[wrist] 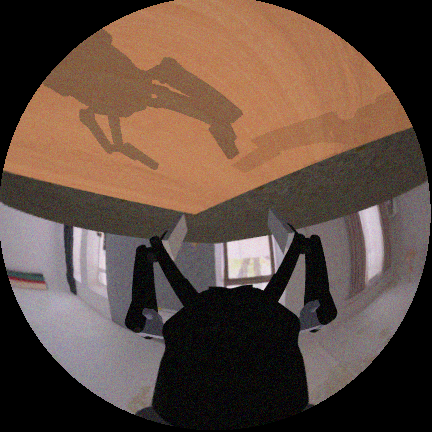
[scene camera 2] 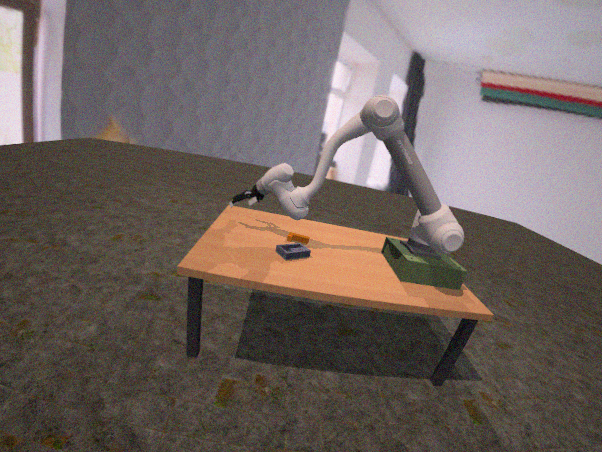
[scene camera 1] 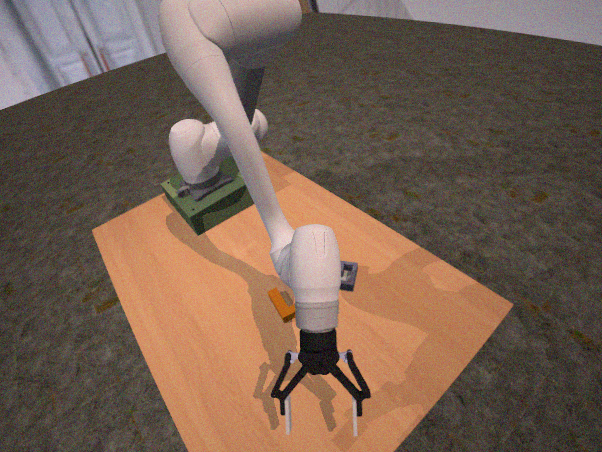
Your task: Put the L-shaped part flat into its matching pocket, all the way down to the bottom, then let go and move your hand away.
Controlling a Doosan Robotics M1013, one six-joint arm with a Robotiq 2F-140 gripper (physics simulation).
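Where they show: gripper, fingertip midpoint: (wrist: 226,219) (scene camera 2: 240,204) (scene camera 1: 321,431); arm's base at its link origin: (scene camera 2: 419,250) (scene camera 1: 206,183).
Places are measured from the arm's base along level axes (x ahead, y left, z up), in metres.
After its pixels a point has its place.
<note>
The orange L-shaped part (scene camera 1: 281,306) @[y -0.108, x 0.662, z -0.073 m] (scene camera 2: 298,238) @[y -0.088, x 0.647, z -0.086 m] lies on the table, partly hidden behind my wrist in scene camera 1. The dark blue-grey block with the pocket (scene camera 1: 352,284) @[y 0.096, x 0.753, z -0.069 m] (scene camera 2: 294,254) @[y 0.142, x 0.670, z -0.078 m] lies apart from it; in scene camera 1 my wrist hides part of the block. The part is outside the pocket. My gripper (scene camera 1: 322,433) @[y -0.249, x 1.003, z -0.007 m] (scene camera 2: 243,204) @[y -0.249, x 1.003, z -0.007 m] (wrist: 226,219) @[y -0.249, x 1.003, z -0.007 m] is wide open and empty, above the table's far end from the base, and points outward at a tilt. Neither the part nor the block shows in the wrist view.
The wooden table (scene camera 1: 165,340) @[y -0.433, x 0.497, z -0.103 m] (scene camera 2: 345,280) @[y 0.266, x 0.441, z -0.103 m] (wrist: 300,65) @[y -0.061, x 0.928, z -0.103 m] carries the green base box (scene camera 1: 197,220) @[y -0.127, x 0.151, z -0.035 m] (scene camera 2: 430,275) @[y 0.193, x 0.009, z -0.048 m] of the arm at its other end. The arm's shadow falls across the table top. A table corner shows ahead of the fingers in the wrist view.
</note>
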